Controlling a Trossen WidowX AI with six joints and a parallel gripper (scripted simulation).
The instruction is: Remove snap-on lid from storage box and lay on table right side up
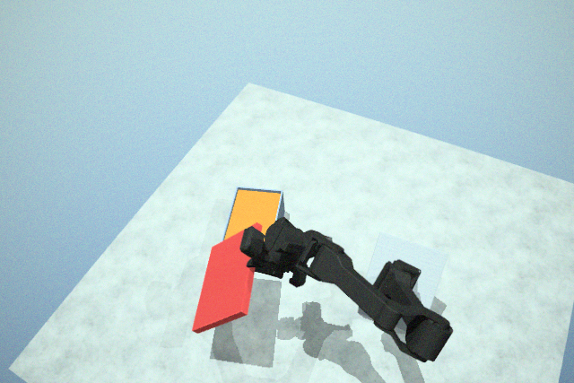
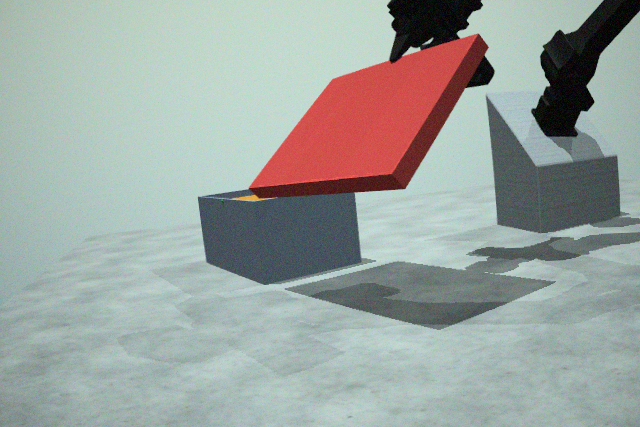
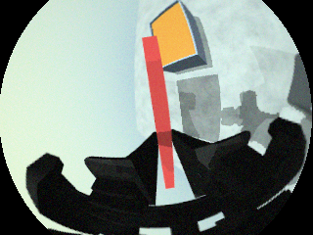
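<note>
The red lid lies 6 cm ahead of my gripper tip, 3 cm to the left of it and 5 cm below it. The rest, counted from my gripper tip: blue-grey storage box: 14 cm ahead, 20 cm to the right, 18 cm below.
</note>
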